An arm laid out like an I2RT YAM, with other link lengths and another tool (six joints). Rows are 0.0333 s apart.
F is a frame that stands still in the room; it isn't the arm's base.
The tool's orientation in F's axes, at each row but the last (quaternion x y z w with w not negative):
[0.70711 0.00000 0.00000 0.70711]
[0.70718 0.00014 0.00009 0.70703]
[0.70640 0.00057 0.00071 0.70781]
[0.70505 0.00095 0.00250 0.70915]
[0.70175 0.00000 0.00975 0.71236]
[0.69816 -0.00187 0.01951 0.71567]
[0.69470 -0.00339 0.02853 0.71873]
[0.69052 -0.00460 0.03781 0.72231]
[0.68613 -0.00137 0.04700 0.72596]
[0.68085 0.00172 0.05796 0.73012]
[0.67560 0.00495 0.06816 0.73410]
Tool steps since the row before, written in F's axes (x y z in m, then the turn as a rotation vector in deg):
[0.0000 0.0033 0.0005 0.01 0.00 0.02]
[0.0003 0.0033 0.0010 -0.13 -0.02 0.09]
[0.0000 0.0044 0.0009 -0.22 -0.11 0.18]
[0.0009 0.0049 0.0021 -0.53 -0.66 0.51]
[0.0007 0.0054 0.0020 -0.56 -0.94 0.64]
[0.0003 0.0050 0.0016 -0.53 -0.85 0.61]
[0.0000 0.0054 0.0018 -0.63 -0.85 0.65]
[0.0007 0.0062 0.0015 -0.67 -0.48 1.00]
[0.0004 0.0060 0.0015 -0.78 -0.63 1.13]
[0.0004 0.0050 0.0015 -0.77 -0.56 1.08]
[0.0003 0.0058 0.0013 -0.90 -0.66 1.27]
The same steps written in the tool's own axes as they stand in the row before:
[0.0000 0.0005 -0.0033 0.01 0.02 0.00]
[0.0003 0.0010 -0.0033 -0.13 0.09 0.02]
[0.0000 0.0009 -0.0044 -0.22 0.18 0.11]
[0.0009 0.0021 -0.0049 -0.53 0.51 0.66]
[0.0008 0.0021 -0.0054 -0.56 0.63 0.94]
[0.0005 0.0017 -0.0049 -0.53 0.60 0.85]
[0.0003 0.0020 -0.0053 -0.63 0.65 0.85]
[0.0011 0.0017 -0.0061 -0.63 1.02 0.49]
[0.0009 0.0018 -0.0059 -0.74 1.15 0.64]
[0.0009 0.0018 -0.0048 -0.73 1.10 0.57]
[0.0010 0.0017 -0.0056 -0.85 1.29 0.68]

